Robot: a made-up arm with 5 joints. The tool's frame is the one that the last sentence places. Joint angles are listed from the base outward.
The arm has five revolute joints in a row. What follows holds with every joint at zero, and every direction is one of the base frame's. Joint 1 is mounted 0.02 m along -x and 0.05 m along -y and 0.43 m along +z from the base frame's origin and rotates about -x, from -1.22 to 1.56 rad. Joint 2 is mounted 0.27 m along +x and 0.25 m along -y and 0.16 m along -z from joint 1 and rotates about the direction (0.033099, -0.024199, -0.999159), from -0.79 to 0.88 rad. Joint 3 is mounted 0.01 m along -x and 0.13 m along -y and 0.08 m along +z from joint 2 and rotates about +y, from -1.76 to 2.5 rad. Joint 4 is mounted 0.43 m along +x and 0.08 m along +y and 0.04 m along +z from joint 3 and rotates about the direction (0.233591, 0.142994, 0.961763), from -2.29 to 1.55 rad. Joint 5 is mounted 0.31 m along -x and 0.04 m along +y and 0.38 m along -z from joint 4 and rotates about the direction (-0.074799, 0.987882, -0.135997), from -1.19 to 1.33 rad. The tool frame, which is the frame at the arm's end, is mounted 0.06 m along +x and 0.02 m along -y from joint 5; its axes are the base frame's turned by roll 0.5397, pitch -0.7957 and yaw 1.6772 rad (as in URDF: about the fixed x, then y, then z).
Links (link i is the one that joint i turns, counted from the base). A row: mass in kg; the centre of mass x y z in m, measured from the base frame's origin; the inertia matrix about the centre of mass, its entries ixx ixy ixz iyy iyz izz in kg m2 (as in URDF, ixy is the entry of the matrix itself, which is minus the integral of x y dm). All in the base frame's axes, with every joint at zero. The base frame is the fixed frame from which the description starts. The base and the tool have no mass.
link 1: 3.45; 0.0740 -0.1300 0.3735; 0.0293 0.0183 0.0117 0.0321 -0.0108 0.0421
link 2: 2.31; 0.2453 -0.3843 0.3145; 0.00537 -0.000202 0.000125 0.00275 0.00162 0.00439
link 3: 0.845; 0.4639 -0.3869 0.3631; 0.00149 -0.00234 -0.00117 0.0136 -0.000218 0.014
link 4: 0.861; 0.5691 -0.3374 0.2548; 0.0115 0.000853 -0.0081 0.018 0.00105 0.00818
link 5: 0.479; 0.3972 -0.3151 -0.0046; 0.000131 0.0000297 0 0.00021 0 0.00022
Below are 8 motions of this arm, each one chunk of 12 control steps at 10 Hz.
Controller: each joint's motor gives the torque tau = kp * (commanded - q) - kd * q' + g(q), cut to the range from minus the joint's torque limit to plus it. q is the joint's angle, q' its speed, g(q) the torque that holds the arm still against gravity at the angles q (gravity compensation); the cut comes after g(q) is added. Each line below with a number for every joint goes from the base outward.
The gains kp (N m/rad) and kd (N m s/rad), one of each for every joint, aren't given. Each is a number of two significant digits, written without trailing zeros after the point. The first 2 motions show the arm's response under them.
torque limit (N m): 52 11 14 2.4 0.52
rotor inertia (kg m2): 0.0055 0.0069 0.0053 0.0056 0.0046
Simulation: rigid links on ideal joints. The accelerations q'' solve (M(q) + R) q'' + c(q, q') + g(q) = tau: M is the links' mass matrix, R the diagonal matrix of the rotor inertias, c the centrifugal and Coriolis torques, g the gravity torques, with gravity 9.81 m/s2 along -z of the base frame. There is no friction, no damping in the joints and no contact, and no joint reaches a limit. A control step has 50 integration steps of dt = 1/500 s. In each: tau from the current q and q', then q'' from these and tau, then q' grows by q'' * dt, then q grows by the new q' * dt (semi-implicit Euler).
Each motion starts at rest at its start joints. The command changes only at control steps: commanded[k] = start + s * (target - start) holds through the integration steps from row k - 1 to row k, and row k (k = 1, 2, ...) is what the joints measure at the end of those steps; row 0 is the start. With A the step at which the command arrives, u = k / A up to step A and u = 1 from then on. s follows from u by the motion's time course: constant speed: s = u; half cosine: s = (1 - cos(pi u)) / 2; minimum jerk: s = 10 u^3 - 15 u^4 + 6 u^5; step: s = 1 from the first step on.
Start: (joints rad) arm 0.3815 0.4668 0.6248 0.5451 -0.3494
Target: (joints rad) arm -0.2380 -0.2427 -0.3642 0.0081 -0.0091
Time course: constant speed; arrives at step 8
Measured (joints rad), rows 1 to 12:
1: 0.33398 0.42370 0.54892 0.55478 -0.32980
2: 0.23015 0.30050 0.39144 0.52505 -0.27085
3: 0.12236 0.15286 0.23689 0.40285 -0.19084
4: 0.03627 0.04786 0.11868 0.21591 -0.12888
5: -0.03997 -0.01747 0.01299 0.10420 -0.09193
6: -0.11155 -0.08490 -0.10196 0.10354 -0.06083
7: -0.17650 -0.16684 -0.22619 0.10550 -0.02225
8: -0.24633 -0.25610 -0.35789 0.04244 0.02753
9: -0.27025 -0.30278 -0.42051 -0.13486 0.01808
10: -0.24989 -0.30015 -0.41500 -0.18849 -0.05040
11: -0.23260 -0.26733 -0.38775 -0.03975 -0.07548
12: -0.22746 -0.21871 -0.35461 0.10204 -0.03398
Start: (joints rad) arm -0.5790 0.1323 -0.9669 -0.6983 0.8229
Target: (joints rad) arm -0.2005 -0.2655 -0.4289 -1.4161 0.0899
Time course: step
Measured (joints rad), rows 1 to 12:
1: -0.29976 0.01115 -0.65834 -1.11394 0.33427
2: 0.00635 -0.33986 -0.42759 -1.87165 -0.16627
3: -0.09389 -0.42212 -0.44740 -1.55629 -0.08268
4: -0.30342 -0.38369 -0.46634 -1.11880 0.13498
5: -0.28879 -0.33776 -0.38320 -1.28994 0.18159
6: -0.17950 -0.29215 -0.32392 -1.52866 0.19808
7: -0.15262 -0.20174 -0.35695 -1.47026 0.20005
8: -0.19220 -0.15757 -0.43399 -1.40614 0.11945
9: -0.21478 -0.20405 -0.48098 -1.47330 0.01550
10: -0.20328 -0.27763 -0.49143 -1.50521 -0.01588
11: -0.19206 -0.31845 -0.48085 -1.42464 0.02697
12: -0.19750 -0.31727 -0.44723 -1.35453 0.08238
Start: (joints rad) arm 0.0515 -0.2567 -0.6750 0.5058 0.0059
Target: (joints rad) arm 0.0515 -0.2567 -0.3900 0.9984 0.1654
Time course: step
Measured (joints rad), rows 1 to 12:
1: 0.05813 -0.30435 -0.55076 0.83722 -0.00048
2: 0.06724 -0.28713 -0.35057 1.18793 0.10778
3: 0.04697 -0.21583 -0.29145 1.15395 0.31732
4: 0.03280 -0.17897 -0.32056 0.94060 0.40551
5: 0.03837 -0.23063 -0.35638 0.89136 0.27952
6: 0.05077 -0.30172 -0.39084 0.98424 0.10591
7: 0.05955 -0.30868 -0.42219 1.03498 0.04422
8: 0.06102 -0.26458 -0.43196 1.02136 0.08990
9: 0.05784 -0.22703 -0.41135 1.01151 0.16260
10: 0.05202 -0.22649 -0.38122 1.01633 0.21026
11: 0.04659 -0.24983 -0.36614 1.00436 0.21831
12: 0.04472 -0.27089 -0.37117 0.97831 0.19217

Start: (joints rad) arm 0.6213 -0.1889 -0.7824 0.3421 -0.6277
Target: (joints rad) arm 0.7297 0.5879 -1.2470 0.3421 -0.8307
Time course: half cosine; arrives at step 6
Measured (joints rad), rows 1 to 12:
1: 0.62543 -0.15333 -0.79039 0.30521 -0.62833
2: 0.63830 -0.02762 -0.83291 0.22999 -0.63558
3: 0.66031 0.19026 -0.93349 0.20756 -0.64655
4: 0.69153 0.44113 -1.08097 0.30152 -0.65078
5: 0.72704 0.62600 -1.23431 0.48157 -0.69879
6: 0.75776 0.68488 -1.34392 0.58996 -0.85152
7: 0.77195 0.64672 -1.37346 0.50942 -0.99038
8: 0.75870 0.58547 -1.32048 0.32157 -0.94829
9: 0.72828 0.54193 -1.23761 0.20859 -0.79201
10: 0.70579 0.54274 -1.18051 0.23684 -0.69804
11: 0.70217 0.57949 -1.17299 0.33496 -0.73313
12: 0.71408 0.61244 -1.20890 0.41055 -0.83433

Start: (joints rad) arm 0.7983 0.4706 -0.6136 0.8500 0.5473
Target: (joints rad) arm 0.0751 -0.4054 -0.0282 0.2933 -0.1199
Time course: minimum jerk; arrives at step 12
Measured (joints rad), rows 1 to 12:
1: 0.79642 0.46808 -0.61416 0.85212 0.54558
2: 0.78316 0.45013 -0.61561 0.86227 0.53221
3: 0.74503 0.39874 -0.60792 0.87003 0.48972
4: 0.67232 0.30583 -0.56935 0.84624 0.40950
5: 0.56184 0.18039 -0.48078 0.76967 0.30881
6: 0.42164 0.04327 -0.34148 0.64042 0.22509
7: 0.27620 -0.09314 -0.17769 0.47755 0.17618
8: 0.15807 -0.23444 -0.03857 0.31686 0.13175
9: 0.08617 -0.36999 0.02822 0.21128 0.05361
10: 0.05753 -0.45276 0.01771 0.19195 -0.05060
11: 0.05874 -0.45540 -0.02686 0.22490 -0.14107
12: 0.07451 -0.41112 -0.05817 0.27523 -0.18092

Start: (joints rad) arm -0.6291 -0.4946 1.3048 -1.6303 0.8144
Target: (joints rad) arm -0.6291 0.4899 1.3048 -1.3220 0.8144
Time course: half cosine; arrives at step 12
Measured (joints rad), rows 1 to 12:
1: -0.62820 -0.48098 1.30492 -1.63301 0.80791
2: -0.62564 -0.43170 1.30477 -1.63199 0.79209
3: -0.62324 -0.34499 1.30438 -1.60884 0.78294
4: -0.62349 -0.23360 1.30559 -1.56182 0.79399
5: -0.62631 -0.10755 1.30976 -1.50883 0.81844
6: -0.62962 0.02479 1.31534 -1.46188 0.84046
7: -0.63182 0.15455 1.31914 -1.41988 0.85049
8: -0.63284 0.27350 1.31893 -1.38042 0.84967
9: -0.63326 0.37413 1.31482 -1.34686 0.84469
10: -0.63332 0.44932 1.30882 -1.32437 0.84034
11: -0.63286 0.49331 1.30337 -1.31428 0.83693
12: -0.63197 0.50307 1.30011 -1.31419 0.83333

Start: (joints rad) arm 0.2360 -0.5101 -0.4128 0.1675 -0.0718
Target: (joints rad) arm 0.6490 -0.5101 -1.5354 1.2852 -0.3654
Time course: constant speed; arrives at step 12
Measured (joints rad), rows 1 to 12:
1: 0.25430 -0.52177 -0.44582 0.21941 -0.05661
2: 0.30056 -0.53050 -0.53948 0.33315 -0.04672
3: 0.35168 -0.51421 -0.67465 0.46484 -0.08134
4: 0.38991 -0.49158 -0.81212 0.59482 -0.15577
5: 0.42020 -0.48605 -0.92193 0.70489 -0.22774
6: 0.45138 -0.49597 -1.00233 0.77862 -0.26181
7: 0.48457 -0.51099 -1.07197 0.83539 -0.25822
8: 0.51813 -0.52065 -1.14898 0.90630 -0.24563
9: 0.55212 -0.51890 -1.23972 1.00370 -0.25161
10: 0.58700 -0.50960 -1.34087 1.11947 -0.28312
11: 0.62256 -0.50215 -1.44605 1.23371 -0.32933
12: 0.65827 -0.50181 -1.54899 1.33102 -0.37390

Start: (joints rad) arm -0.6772 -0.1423 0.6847 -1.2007 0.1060
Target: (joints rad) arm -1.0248 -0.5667 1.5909 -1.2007 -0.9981
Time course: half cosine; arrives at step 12
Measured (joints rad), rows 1 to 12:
1: -0.67920 -0.14637 0.68901 -1.20435 0.09103
2: -0.68974 -0.16300 0.71001 -1.21609 0.03064
3: -0.71665 -0.19701 0.76218 -1.23193 -0.08255
4: -0.76248 -0.24666 0.85370 -1.24259 -0.21944
5: -0.82162 -0.30564 0.98172 -1.24239 -0.34865
6: -0.88190 -0.36445 1.13088 -1.23198 -0.46514
7: -0.92996 -0.41660 1.27775 -1.21621 -0.58332
8: -0.96067 -0.46432 1.40290 -1.19971 -0.71242
9: -0.98072 -0.51031 1.50063 -1.18667 -0.83910
10: -0.99890 -0.54845 1.57317 -1.18081 -0.93489
11: -1.01551 -0.56931 1.61840 -1.18176 -0.98418
12: -1.02390 -0.57030 1.62978 -1.18564 -0.99511

